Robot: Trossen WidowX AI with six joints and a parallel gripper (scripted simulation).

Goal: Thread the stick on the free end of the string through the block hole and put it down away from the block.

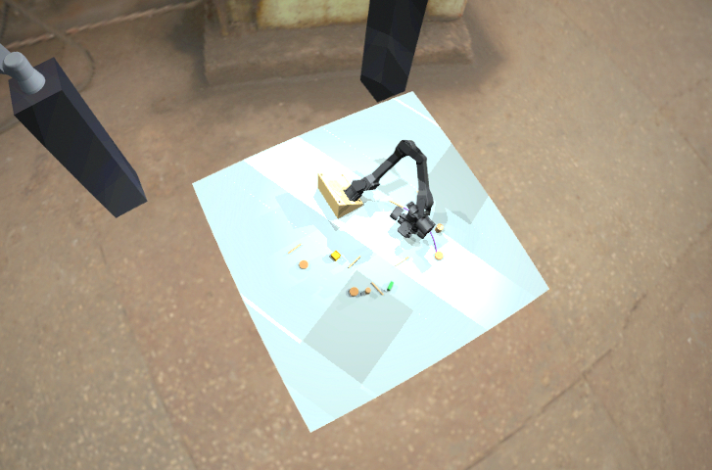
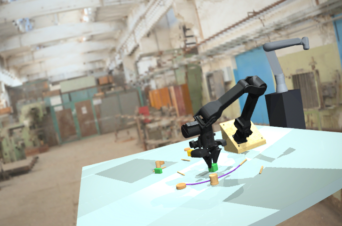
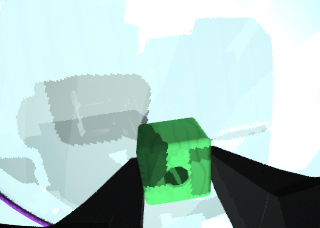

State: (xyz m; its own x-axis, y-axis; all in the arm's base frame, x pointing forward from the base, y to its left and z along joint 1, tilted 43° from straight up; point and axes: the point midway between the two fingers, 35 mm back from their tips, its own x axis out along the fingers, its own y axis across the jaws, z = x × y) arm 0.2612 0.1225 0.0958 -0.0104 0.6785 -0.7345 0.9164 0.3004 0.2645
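The green cube is right at my gripper tip. From my gripper tip the other things lie so: thin wooden stick (130 mm behind, 40 mm to the left, 20 mm below); then round wooden button (180 mm ahead, 70 mm to the left, 10 mm below); then yellow cube (50 mm behind, 350 mm to the right).
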